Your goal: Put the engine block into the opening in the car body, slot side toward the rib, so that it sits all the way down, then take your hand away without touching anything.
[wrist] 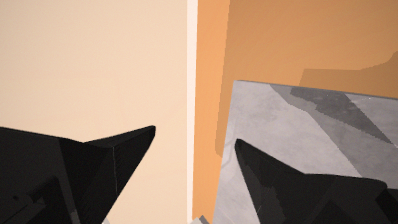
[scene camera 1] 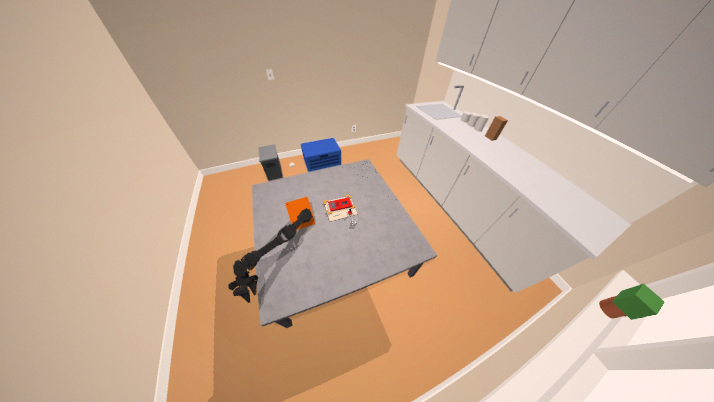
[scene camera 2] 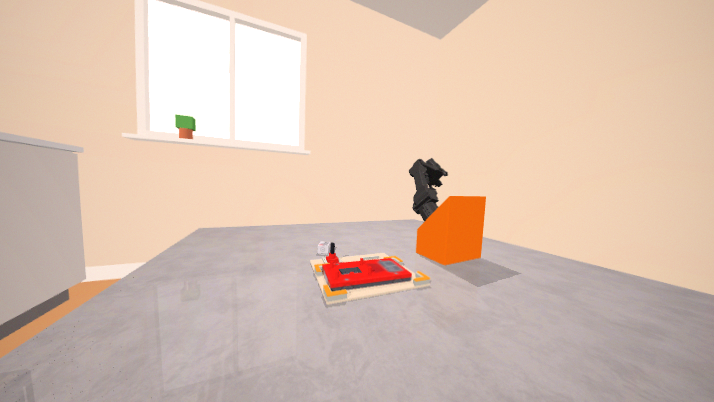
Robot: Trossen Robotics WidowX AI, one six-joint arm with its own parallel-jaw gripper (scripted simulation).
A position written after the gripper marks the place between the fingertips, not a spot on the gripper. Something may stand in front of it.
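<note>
Red car body (scene camera 2: 360, 274); out of frame in the wrist view. Gripper (wrist: 196, 136) open, holding nothing.
</note>
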